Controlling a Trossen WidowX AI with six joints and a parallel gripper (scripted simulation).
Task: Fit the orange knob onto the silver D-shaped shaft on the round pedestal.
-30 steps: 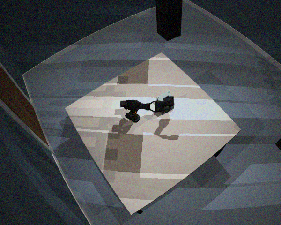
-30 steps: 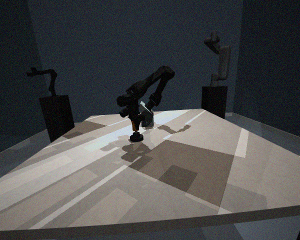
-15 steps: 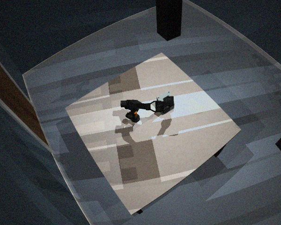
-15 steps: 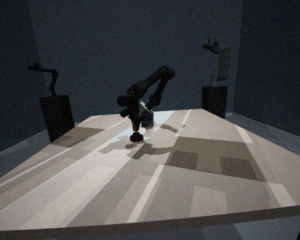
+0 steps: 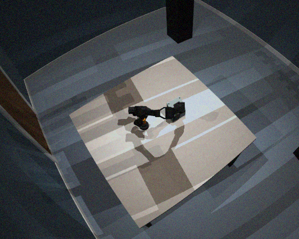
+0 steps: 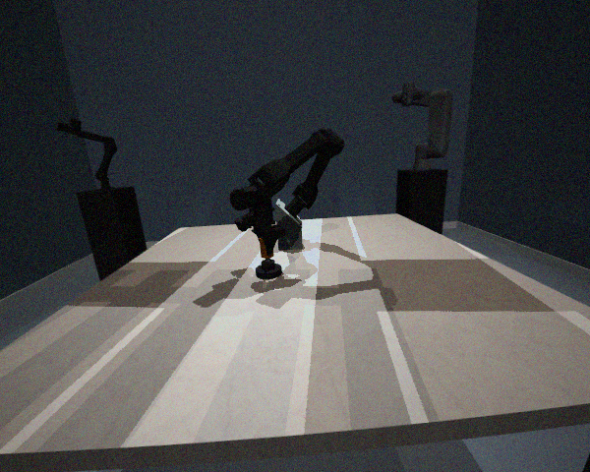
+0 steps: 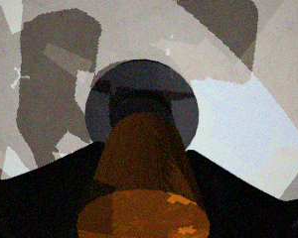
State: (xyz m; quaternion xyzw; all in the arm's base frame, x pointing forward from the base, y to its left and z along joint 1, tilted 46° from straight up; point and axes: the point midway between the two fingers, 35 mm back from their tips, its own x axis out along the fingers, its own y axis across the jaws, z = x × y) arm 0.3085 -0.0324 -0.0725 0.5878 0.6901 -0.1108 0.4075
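The round pedestal lies 40 mm below my gripper tip. Round my gripper tip: orange knob: 30 mm above.
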